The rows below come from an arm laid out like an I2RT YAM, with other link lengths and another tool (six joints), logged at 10 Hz.
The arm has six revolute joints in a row. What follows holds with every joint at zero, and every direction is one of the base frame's. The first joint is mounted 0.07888 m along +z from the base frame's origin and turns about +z. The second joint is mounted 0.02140 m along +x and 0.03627 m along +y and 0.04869 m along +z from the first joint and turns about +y. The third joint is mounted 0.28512 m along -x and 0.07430 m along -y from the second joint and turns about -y. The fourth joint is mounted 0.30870 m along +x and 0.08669 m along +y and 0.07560 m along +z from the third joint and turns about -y. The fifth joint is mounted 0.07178 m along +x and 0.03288 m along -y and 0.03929 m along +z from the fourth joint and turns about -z. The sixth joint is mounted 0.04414 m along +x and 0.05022 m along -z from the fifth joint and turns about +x. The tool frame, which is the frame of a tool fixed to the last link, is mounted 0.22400 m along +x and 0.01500 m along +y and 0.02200 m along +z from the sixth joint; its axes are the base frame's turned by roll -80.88, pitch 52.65 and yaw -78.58 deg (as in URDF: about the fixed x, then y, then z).
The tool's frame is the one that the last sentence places.
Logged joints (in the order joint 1, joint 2, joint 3, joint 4, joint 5, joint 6), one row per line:
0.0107 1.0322 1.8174 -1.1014 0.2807 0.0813
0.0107 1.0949 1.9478 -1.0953 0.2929 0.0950
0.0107 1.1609 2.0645 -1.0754 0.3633 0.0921
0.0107 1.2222 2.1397 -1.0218 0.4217 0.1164
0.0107 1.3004 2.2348 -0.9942 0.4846 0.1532
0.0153 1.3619 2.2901 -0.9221 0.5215 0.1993
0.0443 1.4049 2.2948 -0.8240 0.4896 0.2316
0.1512 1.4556 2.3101 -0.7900 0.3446 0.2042
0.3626 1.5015 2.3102 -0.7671 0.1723 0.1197
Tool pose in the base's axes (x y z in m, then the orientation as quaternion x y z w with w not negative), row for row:
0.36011 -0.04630 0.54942 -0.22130 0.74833 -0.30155 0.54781
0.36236 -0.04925 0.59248 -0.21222 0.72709 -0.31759 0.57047
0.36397 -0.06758 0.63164 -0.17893 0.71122 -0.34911 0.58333
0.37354 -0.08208 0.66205 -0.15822 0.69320 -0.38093 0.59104
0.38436 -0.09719 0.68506 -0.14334 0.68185 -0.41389 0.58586
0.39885 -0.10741 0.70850 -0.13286 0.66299 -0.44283 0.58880
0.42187 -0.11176 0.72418 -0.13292 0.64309 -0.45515 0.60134
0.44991 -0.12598 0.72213 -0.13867 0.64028 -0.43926 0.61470
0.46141 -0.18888 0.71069 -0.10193 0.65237 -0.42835 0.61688
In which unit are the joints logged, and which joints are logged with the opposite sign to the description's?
The joints are logged in radians. Opposite sign: joint 1, joint 6.
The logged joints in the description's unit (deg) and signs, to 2 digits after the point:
-0.61 59.14 104.13 -63.11 16.08 -4.66
-0.61 62.73 111.60 -62.76 16.78 -5.44
-0.61 66.51 118.29 -61.62 20.82 -5.28
-0.61 70.03 122.60 -58.54 24.16 -6.67
-0.61 74.51 128.04 -56.96 27.77 -8.78
-0.88 78.03 131.21 -52.83 29.88 -11.42
-2.54 80.49 131.48 -47.21 28.05 -13.27
-8.66 83.40 132.36 -45.26 19.74 -11.70
-20.78 86.03 132.36 -43.95 9.87 -6.86

